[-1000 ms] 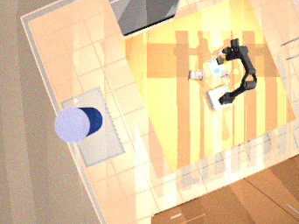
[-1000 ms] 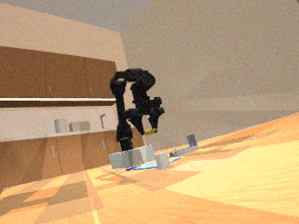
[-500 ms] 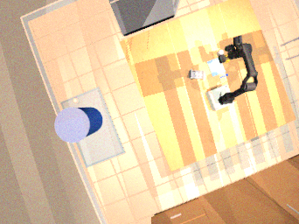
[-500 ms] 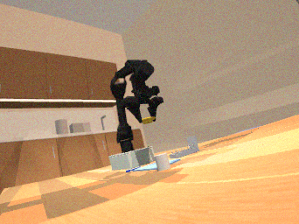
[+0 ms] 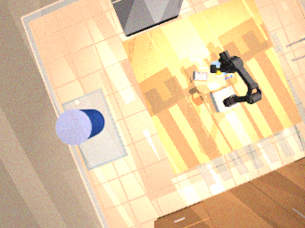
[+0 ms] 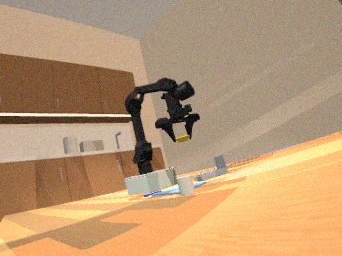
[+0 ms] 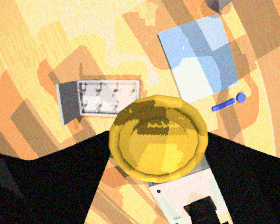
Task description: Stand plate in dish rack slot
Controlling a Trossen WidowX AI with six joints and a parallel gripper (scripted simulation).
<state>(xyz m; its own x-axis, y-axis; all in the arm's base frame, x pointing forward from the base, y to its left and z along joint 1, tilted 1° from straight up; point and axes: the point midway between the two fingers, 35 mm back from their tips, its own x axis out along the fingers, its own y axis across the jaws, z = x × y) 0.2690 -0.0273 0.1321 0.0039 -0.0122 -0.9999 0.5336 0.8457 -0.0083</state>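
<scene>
Now: gripper tip 160 mm above the grey dish rack, 80 mm to the right of it and 40 mm short of it. From my gripper tip the other things lie so: cup 210 mm to the right, 150 mm below, 100 mm ahead; plate 10 mm above.
</scene>
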